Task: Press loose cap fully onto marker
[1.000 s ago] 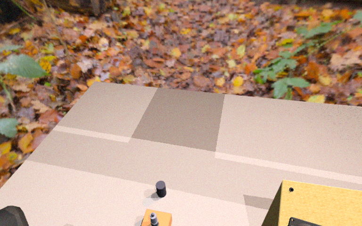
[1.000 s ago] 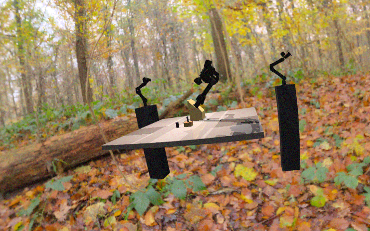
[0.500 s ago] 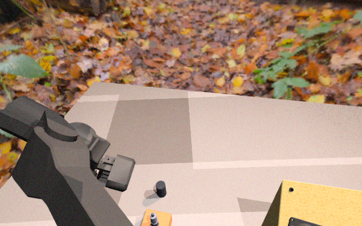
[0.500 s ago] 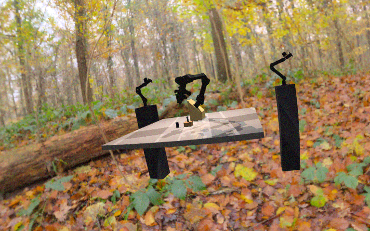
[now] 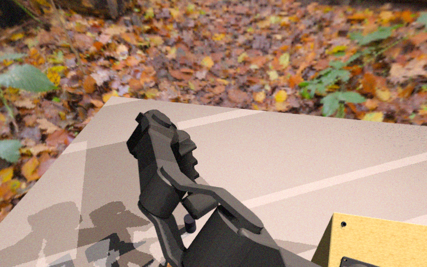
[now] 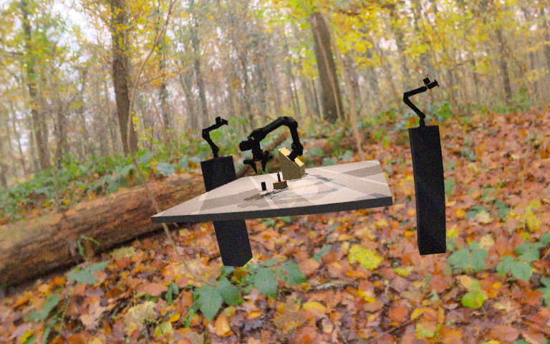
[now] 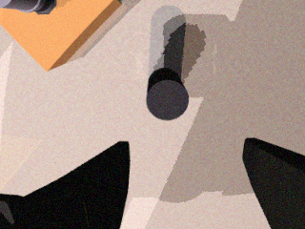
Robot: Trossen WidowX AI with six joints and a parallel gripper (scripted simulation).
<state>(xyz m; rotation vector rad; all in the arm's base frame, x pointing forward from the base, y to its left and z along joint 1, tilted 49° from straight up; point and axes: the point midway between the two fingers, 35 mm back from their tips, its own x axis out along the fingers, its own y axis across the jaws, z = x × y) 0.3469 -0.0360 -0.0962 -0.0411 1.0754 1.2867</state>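
Right now the dark cap is 9 cm below my gripper tip and 1 cm to the left of it. From my gripper tip the other things lie so: holder block (11 cm to the left, 9 cm below, 2 cm behind).
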